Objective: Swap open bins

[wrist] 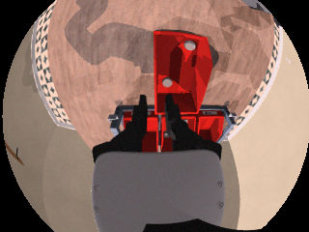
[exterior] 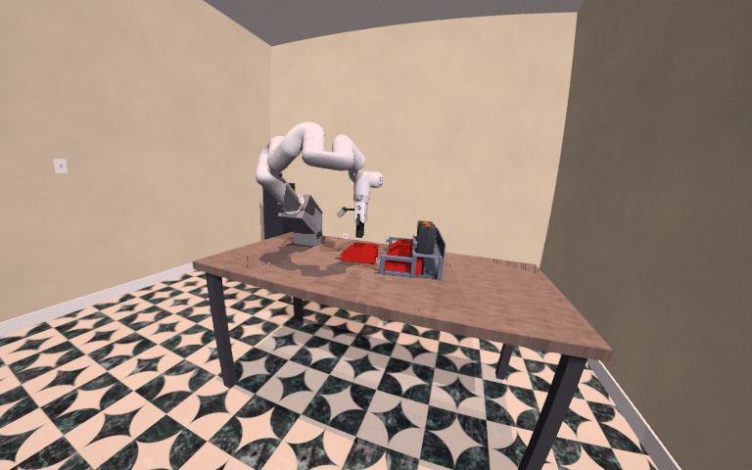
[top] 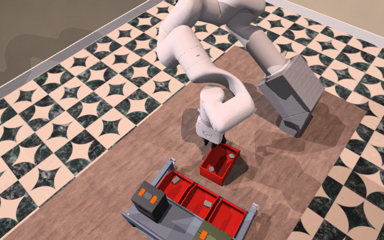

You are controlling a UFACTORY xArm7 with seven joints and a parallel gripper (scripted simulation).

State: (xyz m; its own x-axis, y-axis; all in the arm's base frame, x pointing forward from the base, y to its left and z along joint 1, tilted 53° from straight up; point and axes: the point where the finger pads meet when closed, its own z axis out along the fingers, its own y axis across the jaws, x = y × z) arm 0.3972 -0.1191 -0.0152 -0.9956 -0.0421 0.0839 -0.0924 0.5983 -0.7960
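The olive box is 300 mm ahead of my hand and 210 mm to the left of it.
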